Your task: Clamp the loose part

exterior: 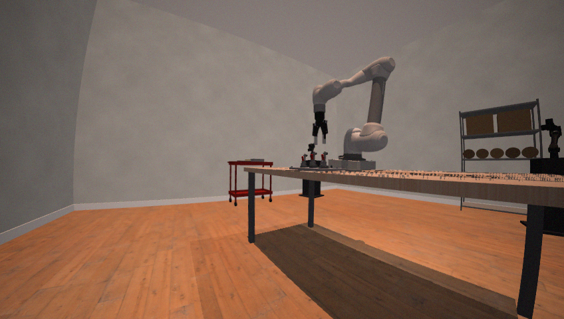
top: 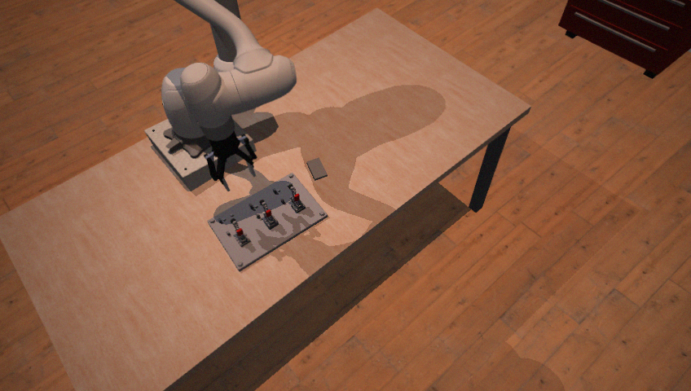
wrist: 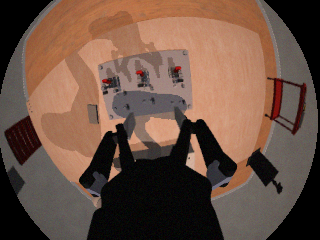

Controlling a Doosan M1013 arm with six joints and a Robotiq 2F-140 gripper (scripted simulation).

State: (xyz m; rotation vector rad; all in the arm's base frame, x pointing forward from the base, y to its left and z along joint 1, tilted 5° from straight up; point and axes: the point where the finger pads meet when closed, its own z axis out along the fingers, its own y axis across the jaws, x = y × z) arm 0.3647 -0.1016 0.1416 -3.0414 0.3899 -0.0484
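My hand is 280 mm to the right of the grey plate part, 210 mm above it and 50 mm short of it. Round my hand: fixture: 210 mm below, 70 mm ahead, 10 mm to the left.
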